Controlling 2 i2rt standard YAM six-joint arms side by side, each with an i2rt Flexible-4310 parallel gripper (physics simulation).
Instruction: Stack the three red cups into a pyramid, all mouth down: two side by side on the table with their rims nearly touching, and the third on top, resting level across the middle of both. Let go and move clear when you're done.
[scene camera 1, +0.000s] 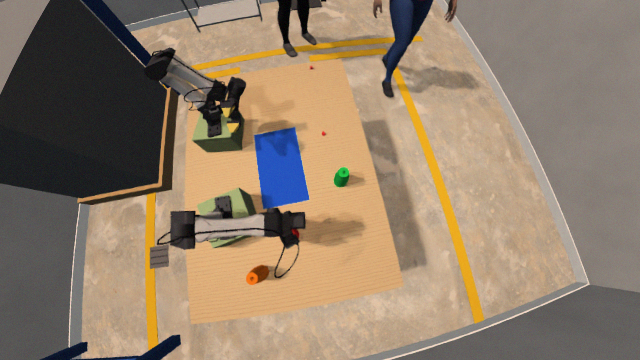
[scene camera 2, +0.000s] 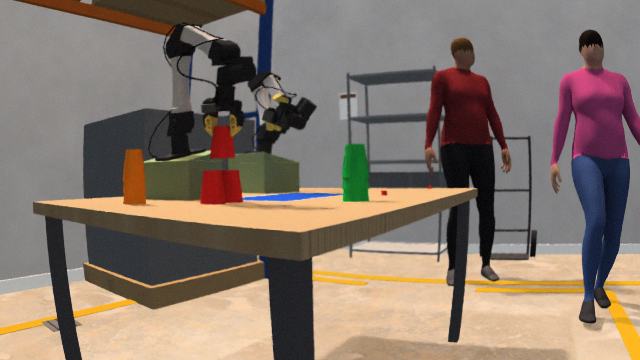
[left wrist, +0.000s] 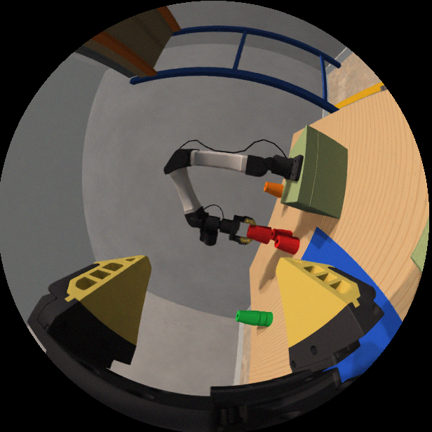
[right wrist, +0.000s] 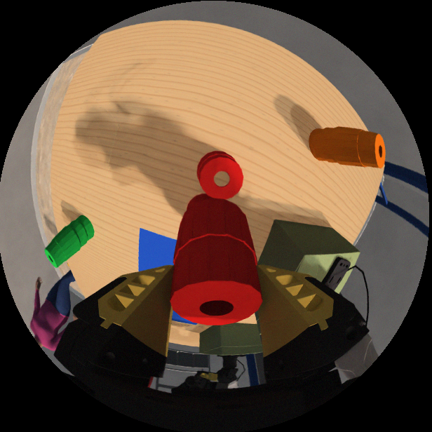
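Pixels of known places: left gripper, fingertip midpoint: (scene camera 1: 229, 125) (scene camera 2: 270, 110); right gripper, fingertip midpoint: (scene camera 2: 222, 136); left arm's base, origin of the base link: (scene camera 1: 214, 122); right arm's base, origin of the base link: (scene camera 1: 225, 217) (scene camera 2: 181, 156).
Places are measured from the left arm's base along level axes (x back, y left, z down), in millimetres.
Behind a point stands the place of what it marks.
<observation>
My right gripper (scene camera 2: 222, 125) @(z -40, x -259, y -632 mm) (left wrist: 254, 232) (right wrist: 215, 272) is shut on a red cup (scene camera 2: 222, 142) @(z -22, x -277, y -656 mm) (left wrist: 259, 234) (right wrist: 216, 250), held upright and mouth down. In scene camera 2 it hangs a little above two red cups, one (scene camera 2: 212, 190) @(z 107, x -280, y -706 mm) (left wrist: 287, 245) and another (scene camera 2: 234, 187) @(z 102, x -289, y -615 mm) (left wrist: 283, 232), mouth down close together on the table (scene camera 2: 175, 212) @(z 143, x -369, y -951 mm). In the right wrist view one lower cup (right wrist: 221, 164) shows beyond the held cup, which hides the other. In scene camera 1 the right arm hides most of the red cups. My left gripper (scene camera 1: 231, 119) @(z -175, x -141, y -174 mm) (scene camera 2: 276, 113) @(z -175, x -141, y -174 mm) (left wrist: 213, 265) is open and empty, far from the cups.
An orange cup stack (scene camera 1: 257, 274) @(z 0, x -89, y -810 mm) (scene camera 2: 134, 176) @(z 66, x -92, y -841 mm) (right wrist: 345, 146) and a green one (scene camera 1: 342, 177) @(z -4, x -575, y -490 mm) (scene camera 2: 355, 172) @(z 66, x -600, y -501 mm) (right wrist: 70, 241) stand on the table. A blue mat (scene camera 1: 281, 167) @(z 143, x -291, y -302 mm) lies between them and the left arm's base. Two tiny red cubes, one (scene camera 1: 323, 133) @(z 130, x -578, y -165 mm) and another (scene camera 1: 311, 67) @(z 130, x -644, y 362 mm), lie farther up.
</observation>
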